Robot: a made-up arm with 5 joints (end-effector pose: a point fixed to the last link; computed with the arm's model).
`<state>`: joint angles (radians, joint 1 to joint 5).
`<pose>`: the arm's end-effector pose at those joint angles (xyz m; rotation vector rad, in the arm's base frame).
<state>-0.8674 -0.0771 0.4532 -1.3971 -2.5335</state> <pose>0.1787 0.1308 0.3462 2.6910 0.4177 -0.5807</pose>
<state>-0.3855 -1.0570 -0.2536 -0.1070 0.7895</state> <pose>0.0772 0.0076 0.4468 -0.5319 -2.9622 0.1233</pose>
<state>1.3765 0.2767 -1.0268 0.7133 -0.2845</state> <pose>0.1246 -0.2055 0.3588 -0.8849 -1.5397 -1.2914</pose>
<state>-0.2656 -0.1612 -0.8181 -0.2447 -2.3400</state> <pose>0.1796 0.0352 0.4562 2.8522 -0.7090 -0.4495</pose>
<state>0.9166 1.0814 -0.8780 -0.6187 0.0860</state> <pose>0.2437 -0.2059 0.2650 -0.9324 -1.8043 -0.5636</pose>
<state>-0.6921 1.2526 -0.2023 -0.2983 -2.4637</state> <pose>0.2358 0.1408 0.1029 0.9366 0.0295 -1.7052</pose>
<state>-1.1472 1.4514 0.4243 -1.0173 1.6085</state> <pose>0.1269 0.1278 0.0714 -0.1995 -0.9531 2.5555</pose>
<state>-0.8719 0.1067 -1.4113 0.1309 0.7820</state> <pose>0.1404 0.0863 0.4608 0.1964 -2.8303 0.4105</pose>
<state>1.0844 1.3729 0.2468 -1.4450 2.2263</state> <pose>0.1705 -0.1618 0.1228 -1.4549 0.0877 0.9031</pose>
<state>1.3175 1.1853 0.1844 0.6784 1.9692</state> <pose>0.1057 -0.0830 0.0806 0.4839 -0.0234 0.5914</pose>
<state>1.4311 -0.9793 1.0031 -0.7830 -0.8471</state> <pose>0.1009 -0.1196 0.3432 -0.6956 -2.5366 -1.0376</pose>
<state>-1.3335 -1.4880 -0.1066 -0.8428 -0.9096</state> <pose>0.0433 -0.1096 0.3919 -2.0797 0.9410 0.1970</pose>
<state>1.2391 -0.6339 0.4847 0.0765 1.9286</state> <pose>0.1376 -0.1544 0.3213 -1.6661 -0.0188 0.4880</pose>
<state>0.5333 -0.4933 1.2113 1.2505 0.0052</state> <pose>0.1179 -0.0160 0.1721 0.0978 0.3912 -0.5691</pose>
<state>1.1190 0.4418 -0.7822 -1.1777 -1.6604</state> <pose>0.1541 -0.1428 0.4020 0.9108 -2.9970 -0.0815</pose>
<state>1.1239 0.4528 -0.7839 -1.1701 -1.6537</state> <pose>0.1544 -0.1453 0.4006 0.8924 -2.9989 -0.1076</pose>
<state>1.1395 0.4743 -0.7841 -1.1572 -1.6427</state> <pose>0.1541 -0.1508 0.3976 0.8504 -3.0033 -0.1602</pose>
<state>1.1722 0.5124 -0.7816 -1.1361 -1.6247</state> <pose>0.1524 -0.1610 0.3916 0.7704 -3.0097 -0.2549</pose>
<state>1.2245 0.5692 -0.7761 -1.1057 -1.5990</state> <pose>0.1480 -0.1761 0.3816 0.6472 -3.0129 -0.3964</pose>
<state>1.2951 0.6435 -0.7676 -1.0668 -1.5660</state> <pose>0.1394 -0.1949 0.3671 0.4842 -3.0042 -0.5811</pose>
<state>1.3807 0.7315 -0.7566 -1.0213 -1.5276</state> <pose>0.1255 -0.2151 0.3479 0.2918 -2.9746 -0.7987</pose>
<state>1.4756 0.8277 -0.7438 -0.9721 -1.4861</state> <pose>0.1063 -0.2334 0.3246 0.0864 -2.9185 -1.0349</pose>
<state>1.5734 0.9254 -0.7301 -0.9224 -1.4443</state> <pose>0.0834 -0.2471 0.2990 -0.1141 -2.8361 -1.2730</pose>
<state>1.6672 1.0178 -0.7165 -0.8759 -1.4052</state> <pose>0.0594 -0.2548 0.2732 -0.2929 -2.7357 -1.4962</pose>
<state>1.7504 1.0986 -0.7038 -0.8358 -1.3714</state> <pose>0.0375 -0.2570 0.2498 0.4341 2.6046 1.6734</pose>
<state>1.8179 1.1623 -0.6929 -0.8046 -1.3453</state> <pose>0.0198 -0.2555 0.2308 0.5319 2.4716 1.7954</pose>
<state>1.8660 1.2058 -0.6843 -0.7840 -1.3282</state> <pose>0.0075 -0.2527 0.2177 0.5921 2.3726 1.8726</pose>
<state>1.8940 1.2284 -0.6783 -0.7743 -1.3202</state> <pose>0.0005 -0.2504 0.2107 0.6226 2.3164 1.9097</pose>
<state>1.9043 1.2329 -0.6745 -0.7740 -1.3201</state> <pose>-0.0020 -0.2495 0.2090 0.6311 2.3004 1.9154</pose>
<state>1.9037 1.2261 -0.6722 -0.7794 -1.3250</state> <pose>-0.0019 -0.2495 0.2107 0.6268 2.3097 1.9020</pose>
